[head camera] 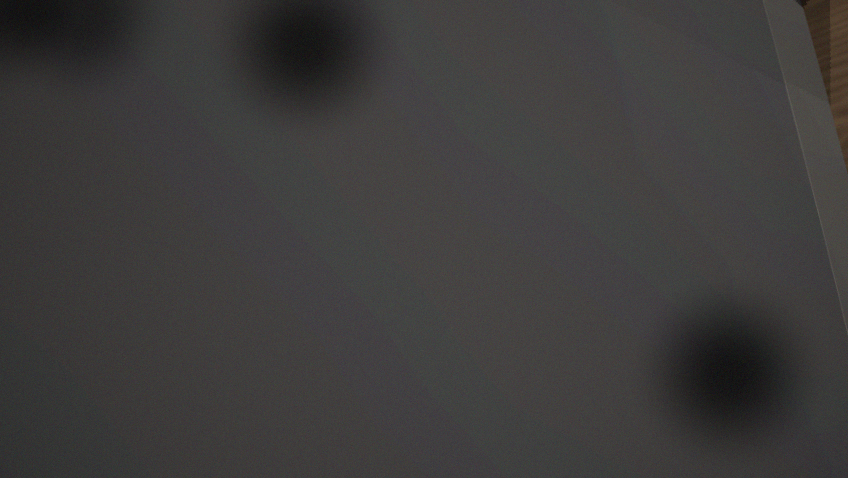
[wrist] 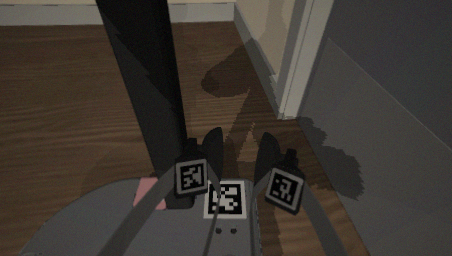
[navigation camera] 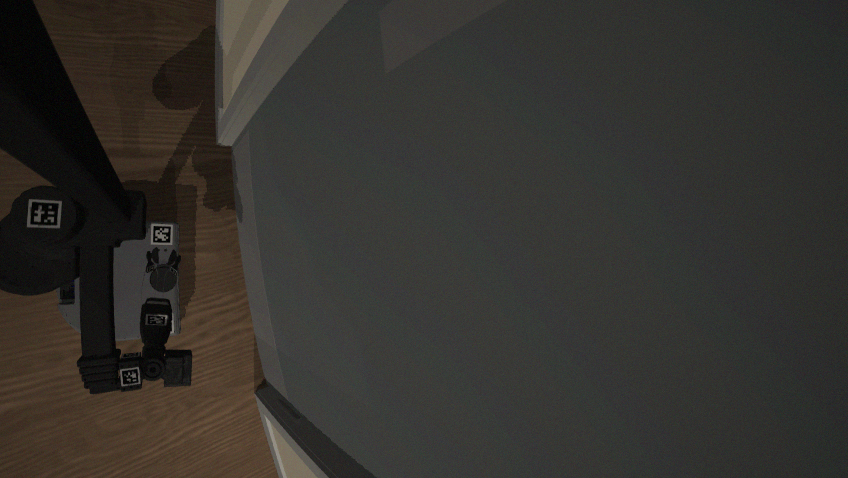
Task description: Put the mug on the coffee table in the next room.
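The mug and the coffee table do not show in the head, navigation or wrist views. My gripper (navigation camera: 162, 255) (wrist: 240, 147) is partly open, with a gap between its two dark fingertips and nothing held in it. It hangs over my grey base (navigation camera: 129, 285) (wrist: 150, 237), beside the dark mast (wrist: 150, 85). A marker tag on the base shows below and between the fingers in the wrist view.
A large, flat grey panel (head camera: 445, 237) (navigation camera: 534, 237) (wrist: 380, 145) stands close beside my base. A light door frame (wrist: 302, 65) meets its edge, next to a cream wall (wrist: 267, 40). Wood floor (navigation camera: 219, 320) (wrist: 60, 100) lies between base and panel.
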